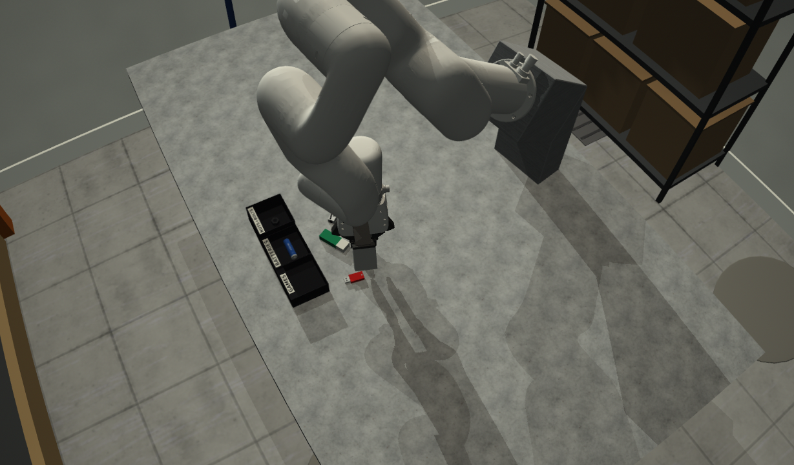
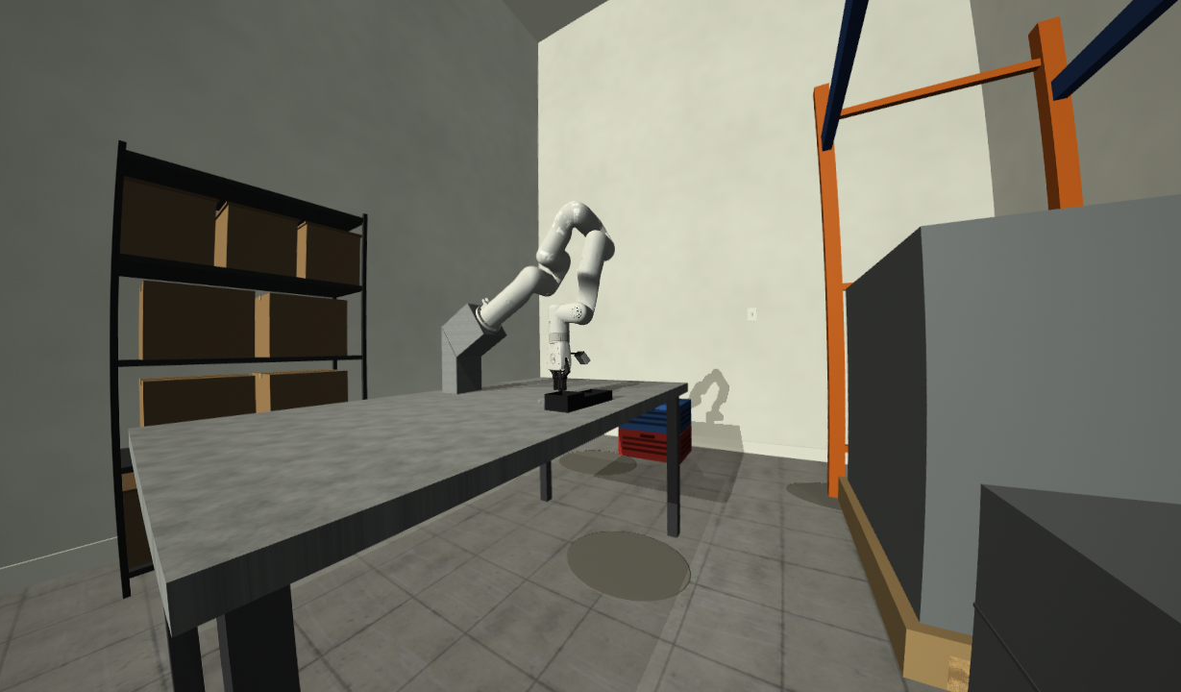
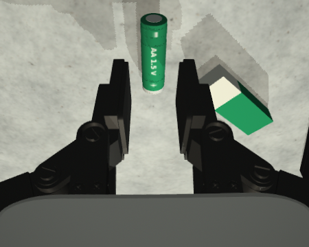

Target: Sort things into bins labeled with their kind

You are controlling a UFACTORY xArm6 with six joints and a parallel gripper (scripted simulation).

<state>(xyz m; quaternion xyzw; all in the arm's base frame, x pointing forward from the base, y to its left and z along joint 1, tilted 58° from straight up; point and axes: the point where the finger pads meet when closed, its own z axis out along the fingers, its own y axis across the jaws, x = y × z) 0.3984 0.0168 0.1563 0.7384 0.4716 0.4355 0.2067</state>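
The green battery lies 40 mm below my hand. Also, from my hand: grey metal piece 20 mm ahead, 110 mm to the right, 40 mm below; white cartridge 40 mm ahead, 50 mm to the right, 40 mm below; red USB stick 50 mm ahead, 50 mm to the left, 40 mm below.
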